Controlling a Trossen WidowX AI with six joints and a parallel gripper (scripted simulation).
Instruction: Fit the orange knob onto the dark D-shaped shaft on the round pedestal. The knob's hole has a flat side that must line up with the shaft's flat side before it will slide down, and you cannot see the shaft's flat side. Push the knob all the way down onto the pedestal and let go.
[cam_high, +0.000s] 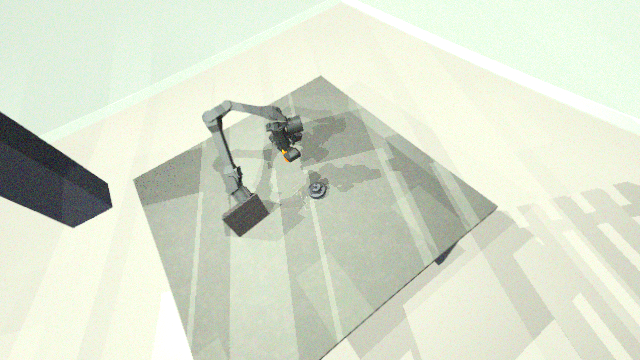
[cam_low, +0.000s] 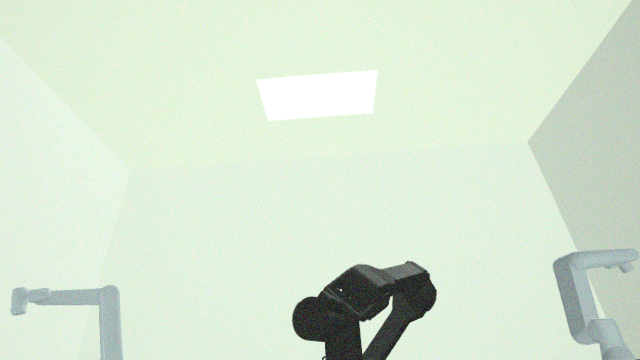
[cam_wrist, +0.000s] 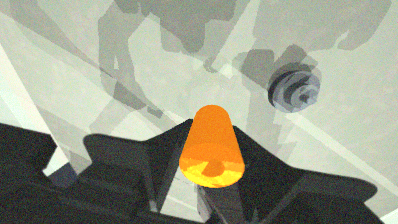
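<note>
My gripper tip is now 3 cm short of the round pedestal, 16 cm to the left of it and 11 cm above it. The rest, counted from my gripper tip: orange knob (2 cm above).
</note>
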